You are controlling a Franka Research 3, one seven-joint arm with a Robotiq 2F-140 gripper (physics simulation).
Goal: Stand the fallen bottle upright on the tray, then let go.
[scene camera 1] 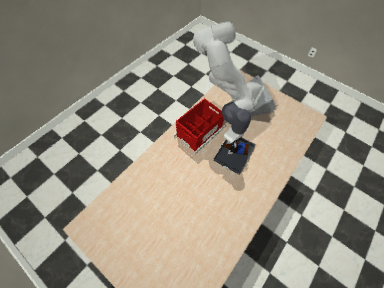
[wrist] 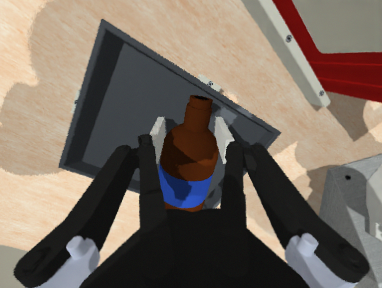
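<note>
A brown bottle with a blue label (scene camera 1: 241,147) (wrist: 188,155) lies on its side at one end of the dark grey tray (scene camera 1: 233,163) (wrist: 125,75). Its neck points away from the palm in the wrist view. My gripper (scene camera 1: 233,146) (wrist: 190,126) is shut on the bottle, with one light pad on each side of its shoulder, just below the neck. The bottle's base is partly hidden behind the gripper in the wrist view. In the scene view the bottle and fingers are small.
A red crate with compartments (scene camera 1: 188,139) (wrist: 350,77) stands beside the tray, close to the arm. The robot's grey base (scene camera 1: 263,98) (wrist: 345,195) stands on the wooden table (scene camera 1: 165,200) behind the tray.
</note>
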